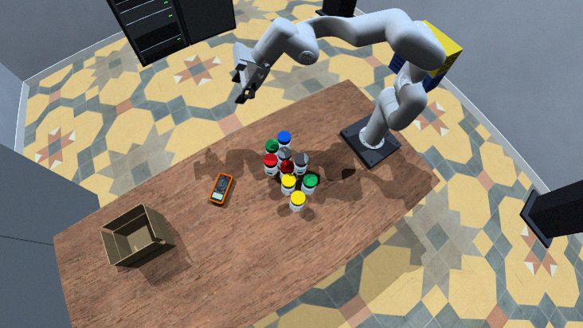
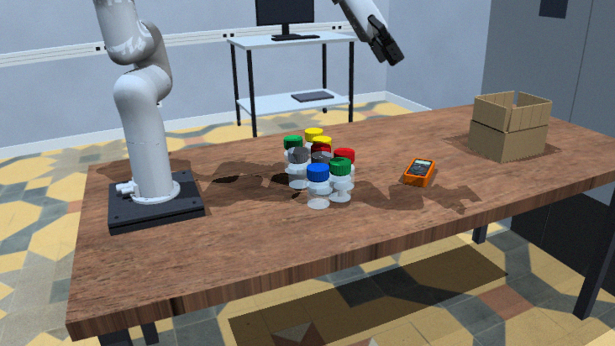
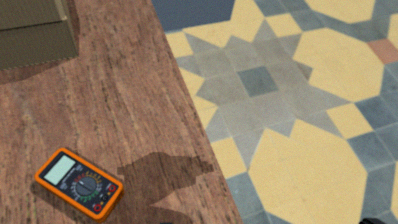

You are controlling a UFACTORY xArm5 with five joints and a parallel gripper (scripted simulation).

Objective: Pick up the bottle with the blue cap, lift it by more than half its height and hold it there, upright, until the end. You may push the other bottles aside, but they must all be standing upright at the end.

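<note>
Right now the blue-capped bottle is 12 cm behind my hand, 10 cm to the left of it and 32 cm below it. Also, from my hand: cardboard box: 60 cm ahead, 14 cm to the left, 30 cm below.
</note>
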